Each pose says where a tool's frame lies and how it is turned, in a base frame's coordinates. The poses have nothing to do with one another.
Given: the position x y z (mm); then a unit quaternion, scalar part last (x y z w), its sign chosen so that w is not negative.
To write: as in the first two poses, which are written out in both.
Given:
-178, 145, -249, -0.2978, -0.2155, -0.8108, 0.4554
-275, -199, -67, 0.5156, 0.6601, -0.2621, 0.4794
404, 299, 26, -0.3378, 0.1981, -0.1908, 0.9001
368, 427, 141, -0.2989, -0.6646, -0.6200, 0.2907
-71, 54, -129, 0.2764, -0.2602, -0.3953, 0.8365
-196, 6, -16, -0.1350, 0.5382, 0.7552, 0.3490
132, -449, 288, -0.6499, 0.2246, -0.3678, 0.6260
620, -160, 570, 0.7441, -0.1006, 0.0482, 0.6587
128, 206, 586, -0.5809, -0.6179, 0.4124, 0.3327
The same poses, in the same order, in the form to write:
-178, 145, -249, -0.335, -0.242, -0.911, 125.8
-275, -199, -67, 0.587, 0.752, -0.299, 122.7
404, 299, 26, -0.775, 0.455, -0.438, 51.7
368, 427, 141, -0.312, -0.695, -0.648, 146.2
-71, 54, -129, 0.504, -0.475, -0.721, 66.5
-196, 6, -16, -0.144, 0.574, 0.806, 139.1
132, -449, 288, -0.833, 0.288, -0.472, 102.5
620, -160, 570, 0.989, -0.134, 0.064, 97.6
128, 206, 586, -0.616, -0.655, 0.437, 141.1

